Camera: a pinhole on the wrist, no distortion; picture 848 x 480 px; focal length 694.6 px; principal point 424.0 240.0 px. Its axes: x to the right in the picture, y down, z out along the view. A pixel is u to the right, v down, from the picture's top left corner.
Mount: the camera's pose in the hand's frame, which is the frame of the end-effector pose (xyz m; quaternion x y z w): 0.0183 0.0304 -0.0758 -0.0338 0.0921 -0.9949 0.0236
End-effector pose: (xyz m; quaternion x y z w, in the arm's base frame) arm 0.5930 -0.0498 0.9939 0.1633 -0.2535 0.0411 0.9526
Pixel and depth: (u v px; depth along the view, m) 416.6 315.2 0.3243
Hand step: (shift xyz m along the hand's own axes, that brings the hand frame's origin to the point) 0.0464 -0.0628 0.2355
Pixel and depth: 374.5 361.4 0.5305
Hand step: 0.0977 -0.1550 0.4250
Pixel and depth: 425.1 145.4 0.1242
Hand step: 0.0263 0.0244 0.0491
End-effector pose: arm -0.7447 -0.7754 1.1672 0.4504 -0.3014 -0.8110 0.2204
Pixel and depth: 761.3 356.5 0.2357
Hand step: -0.0773 -0.0573 0.1553
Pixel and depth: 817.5 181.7 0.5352
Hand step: -0.2474 -0.0388 0.4765
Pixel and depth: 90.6 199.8 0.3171
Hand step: 0.1919 -0.0011 0.2290
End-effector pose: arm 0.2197 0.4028 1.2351 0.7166 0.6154 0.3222 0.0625
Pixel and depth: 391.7 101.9 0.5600
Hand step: 0.0798 0.0394 0.4924
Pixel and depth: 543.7 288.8 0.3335
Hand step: -0.0141 -0.0562 0.2506
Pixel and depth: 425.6 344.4 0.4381
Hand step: 0.0513 -0.1139 0.3418
